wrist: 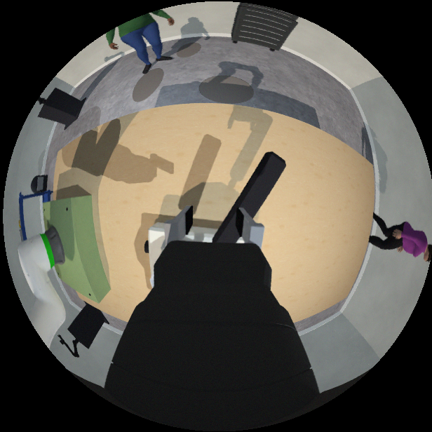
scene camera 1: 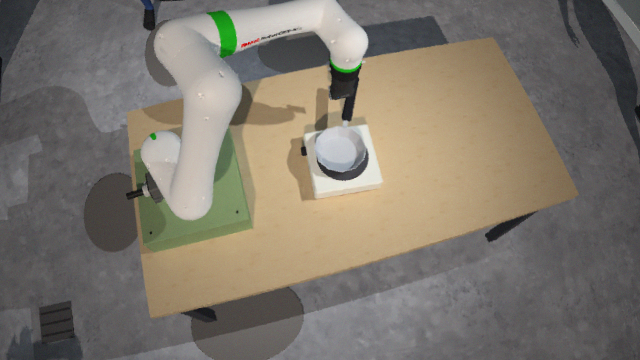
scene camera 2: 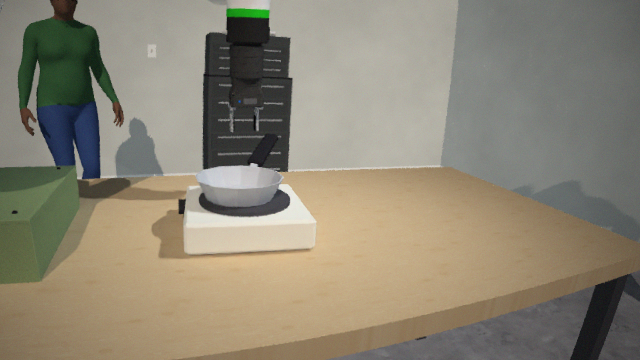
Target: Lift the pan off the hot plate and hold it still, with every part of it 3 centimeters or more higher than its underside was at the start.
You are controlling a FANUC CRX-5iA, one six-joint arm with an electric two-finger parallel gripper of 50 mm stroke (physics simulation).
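Places are measured from the arm's base along level axes (x left, y back, z up), in metres.
Pixels of known places: gripper, fingertip midpoint: (scene camera 1: 338, 95) (scene camera 2: 244, 130).
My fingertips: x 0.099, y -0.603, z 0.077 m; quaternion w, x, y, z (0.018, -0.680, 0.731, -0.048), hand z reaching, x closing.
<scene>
For each thing: its top centre in the pictures, then the offset to it from my fingertips. Level surfaces: height alone.
- white hot plate, top centre: (scene camera 2: 240, 197) (scene camera 1: 340, 156) dx -0.174, dy +0.050, dz -0.108 m
- table, surface height: dz -0.181 m
- black knob, top centre: (scene camera 2: 182, 199) (scene camera 1: 303, 149) dx -0.097, dy +0.160, dz -0.130 m
The pale grey pan (scene camera 1: 341, 148) (scene camera 2: 240, 187) rests upright on the dark disc of the white hot plate (scene camera 1: 345, 190) (scene camera 2: 250, 240). Its black handle (scene camera 1: 349, 106) (scene camera 2: 263, 150) (wrist: 257, 192) slants up and away toward the table's back edge. My gripper (scene camera 2: 244, 127) (wrist: 214, 215) is open and empty, pointing down, with its fingertips above the handle in the scene camera 2 view. In the wrist view the handle runs below the right finger, its lower part showing in the gap between the fingers. The fingertips are hidden in the scene camera 1 view.
The green base block (scene camera 1: 225, 215) (scene camera 2: 55, 220) (wrist: 80, 240) stands on the table (scene camera 1: 450, 125) (scene camera 2: 425, 260) (wrist: 320, 200) left of the hot plate. A black knob (scene camera 1: 303, 151) (scene camera 2: 181, 206) sticks out of the hot plate's left side. A dark drawer cabinet (scene camera 2: 212, 125) and a person (scene camera 2: 65, 65) are beyond the table.
</scene>
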